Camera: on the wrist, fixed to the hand. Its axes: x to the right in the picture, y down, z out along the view.
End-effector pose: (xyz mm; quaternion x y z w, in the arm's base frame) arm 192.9 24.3 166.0 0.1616 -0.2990 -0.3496 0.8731
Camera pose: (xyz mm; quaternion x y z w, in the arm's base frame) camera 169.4 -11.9 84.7 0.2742 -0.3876 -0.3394 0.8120
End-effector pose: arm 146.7 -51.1 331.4 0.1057 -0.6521 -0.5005 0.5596
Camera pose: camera 158.9 -97.2 252.7 0.1774 -0.7425 -0.4252 0.4862
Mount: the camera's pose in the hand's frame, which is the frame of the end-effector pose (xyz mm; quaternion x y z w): -21.2 -77.5 -44.9 0.1422 -0.0546 -0.0318 0.9878
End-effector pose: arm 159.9 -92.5 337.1 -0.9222 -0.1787 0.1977 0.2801
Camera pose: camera 145.6 -61.5 422.6 -0.8547 -0.1930 0.2622 0.4044
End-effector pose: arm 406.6 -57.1 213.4 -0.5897 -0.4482 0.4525 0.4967
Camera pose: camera 440.4 -77.8 296.5 -0.4729 -0.4242 0.5271 0.5644
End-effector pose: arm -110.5 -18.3 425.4 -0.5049 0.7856 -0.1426 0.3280
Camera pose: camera -80.0 -39.1 509.7 -0.4849 0.7218 -0.2354 0.4342
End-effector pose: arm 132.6 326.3 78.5 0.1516 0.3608 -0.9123 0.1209
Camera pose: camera 135.1 414.9 103.2 0.1057 0.2249 -0.9646 0.0886
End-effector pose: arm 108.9 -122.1 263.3 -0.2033 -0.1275 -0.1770 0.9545
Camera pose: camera 67.2 -201.7 243.5 -0.0707 -0.2097 -0.1760 0.9592
